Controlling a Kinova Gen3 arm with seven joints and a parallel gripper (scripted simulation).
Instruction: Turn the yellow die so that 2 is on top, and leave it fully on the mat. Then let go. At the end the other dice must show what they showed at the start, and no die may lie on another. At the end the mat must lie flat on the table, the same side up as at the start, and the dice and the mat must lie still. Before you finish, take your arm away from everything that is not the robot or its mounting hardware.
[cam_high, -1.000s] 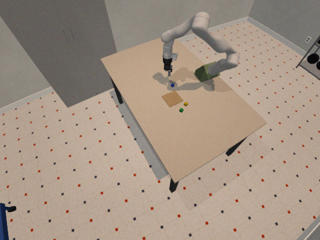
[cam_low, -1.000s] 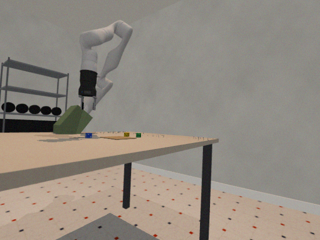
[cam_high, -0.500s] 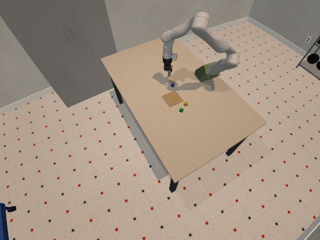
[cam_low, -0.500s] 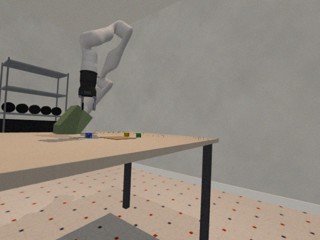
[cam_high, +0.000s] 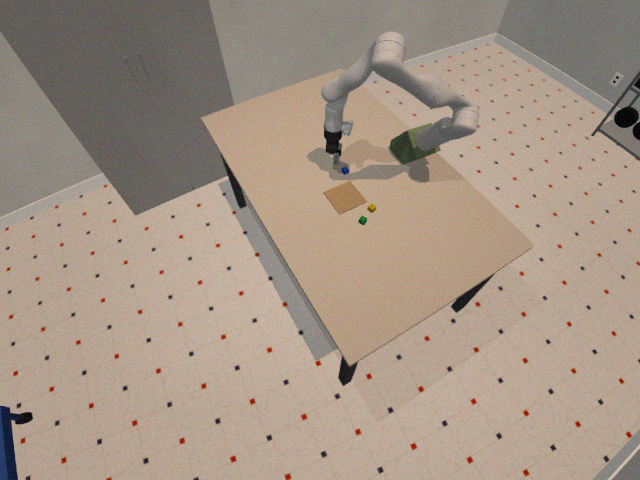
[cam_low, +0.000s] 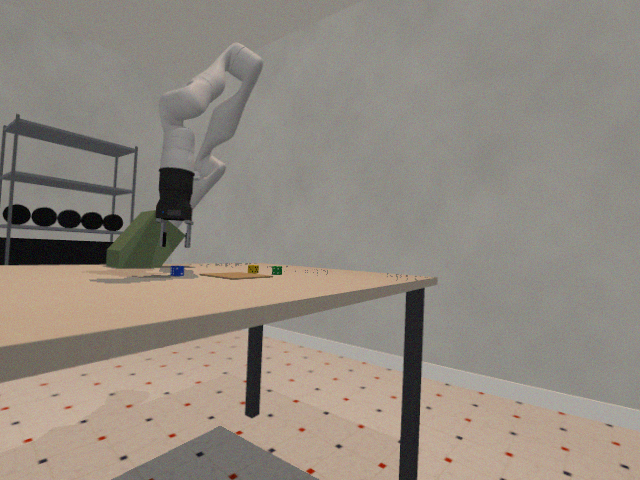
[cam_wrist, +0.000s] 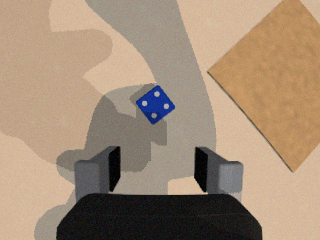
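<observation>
The blue die is 3 cm behind my hand, 2 cm to the left of it and 8 cm below it. The rest, counted from my hand: brown mat 2 cm ahead, 16 cm to the left, 9 cm below; yellow die 6 cm behind, 26 cm to the left, 8 cm below; green die 31 cm to the left, 8 cm below.
</observation>
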